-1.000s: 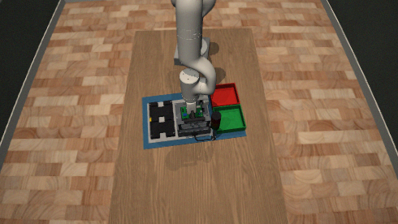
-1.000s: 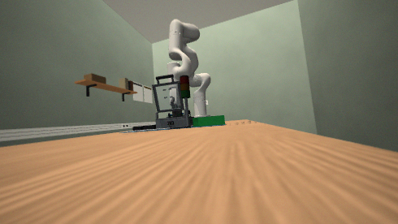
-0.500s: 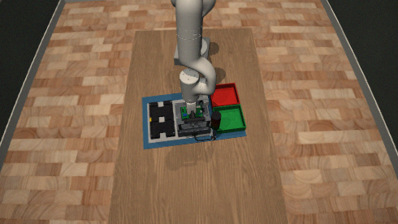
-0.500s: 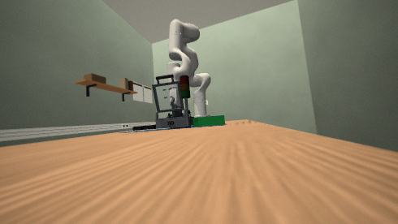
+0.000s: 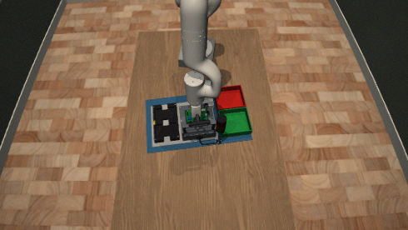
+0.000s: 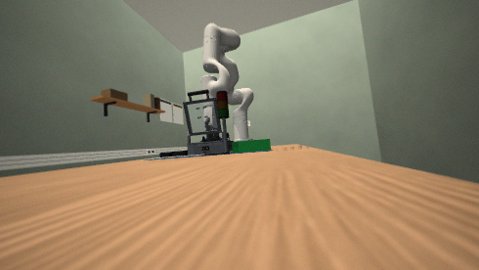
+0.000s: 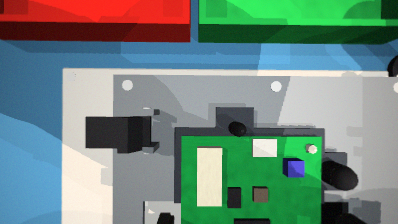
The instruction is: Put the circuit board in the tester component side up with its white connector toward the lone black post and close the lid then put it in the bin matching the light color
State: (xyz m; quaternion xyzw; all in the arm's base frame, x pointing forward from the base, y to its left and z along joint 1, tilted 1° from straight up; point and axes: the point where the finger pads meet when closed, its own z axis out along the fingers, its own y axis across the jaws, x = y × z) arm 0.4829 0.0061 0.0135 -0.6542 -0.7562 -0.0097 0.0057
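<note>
My hand is right at the green circuit board. Also, from my hand: dark nest 1 cm to the left, 1 cm below; tester lid 12 cm ahead, 10 cm above, 2 cm to the left; green bin 20 cm to the left, 6 cm below, 1 cm ahead.
</note>
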